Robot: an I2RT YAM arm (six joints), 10 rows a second.
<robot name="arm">
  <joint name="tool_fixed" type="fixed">
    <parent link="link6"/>
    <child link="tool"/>
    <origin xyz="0 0 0" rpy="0 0 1.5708"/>
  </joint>
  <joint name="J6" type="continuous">
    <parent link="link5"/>
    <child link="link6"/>
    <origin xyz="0.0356 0 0.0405" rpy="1.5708 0 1.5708"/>
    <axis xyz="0 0 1"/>
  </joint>
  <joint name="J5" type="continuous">
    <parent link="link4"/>
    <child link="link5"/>
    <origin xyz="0.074 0.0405 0.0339" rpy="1.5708 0 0"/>
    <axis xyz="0 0 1"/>
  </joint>
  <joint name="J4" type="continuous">
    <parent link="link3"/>
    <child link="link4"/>
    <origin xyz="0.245 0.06 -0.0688"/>
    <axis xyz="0 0 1"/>
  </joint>
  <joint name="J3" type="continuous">
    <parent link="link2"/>
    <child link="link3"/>
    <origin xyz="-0.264 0 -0.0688" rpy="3.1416 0 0"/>
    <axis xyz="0 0 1"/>
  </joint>
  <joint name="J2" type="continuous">
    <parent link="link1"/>
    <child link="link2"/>
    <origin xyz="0.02 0.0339 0.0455" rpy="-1.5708 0 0"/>
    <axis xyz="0 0 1"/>
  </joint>
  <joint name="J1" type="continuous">
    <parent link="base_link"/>
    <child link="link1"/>
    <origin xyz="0 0 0.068"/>
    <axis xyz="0 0 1"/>
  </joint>
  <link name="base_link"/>
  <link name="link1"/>
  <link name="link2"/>
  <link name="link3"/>
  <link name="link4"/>
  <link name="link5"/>
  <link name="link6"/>
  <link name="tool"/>
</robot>
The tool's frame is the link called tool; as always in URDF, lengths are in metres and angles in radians. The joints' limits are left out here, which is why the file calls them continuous.
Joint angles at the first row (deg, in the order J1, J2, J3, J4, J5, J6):
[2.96, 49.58, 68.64, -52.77, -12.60, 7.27]
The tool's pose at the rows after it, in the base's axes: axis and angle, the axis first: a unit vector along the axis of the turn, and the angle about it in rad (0 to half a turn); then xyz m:
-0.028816 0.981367 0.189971 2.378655 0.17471 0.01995 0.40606
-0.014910 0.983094 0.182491 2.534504 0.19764 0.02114 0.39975
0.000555 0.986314 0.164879 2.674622 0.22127 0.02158 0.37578
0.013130 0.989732 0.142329 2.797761 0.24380 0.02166 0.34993
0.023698 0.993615 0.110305 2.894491 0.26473 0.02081 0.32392
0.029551 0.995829 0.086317 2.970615 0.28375 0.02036 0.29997
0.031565 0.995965 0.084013 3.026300 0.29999 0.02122 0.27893
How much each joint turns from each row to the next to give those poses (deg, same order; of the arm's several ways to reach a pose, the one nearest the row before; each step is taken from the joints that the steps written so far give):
[0.00, 10.28, 10.93, -10.89, -5.22, -0.05]
[0.00, 7.19, 4.57, -6.47, 0.00, 0.00]
[0.00, 5.55, -0.64, -2.14, 1.31, 0.05]
[0.02, 5.55, -0.83, -1.01, 1.96, -0.02]
[0.00, 5.35, -0.76, 0.18, 3.20, -0.01]
[0.00, 5.14, -0.24, 0.74, 2.36, -0.02]
[0.00, 4.50, 0.00, 1.29, -0.03, -0.02]

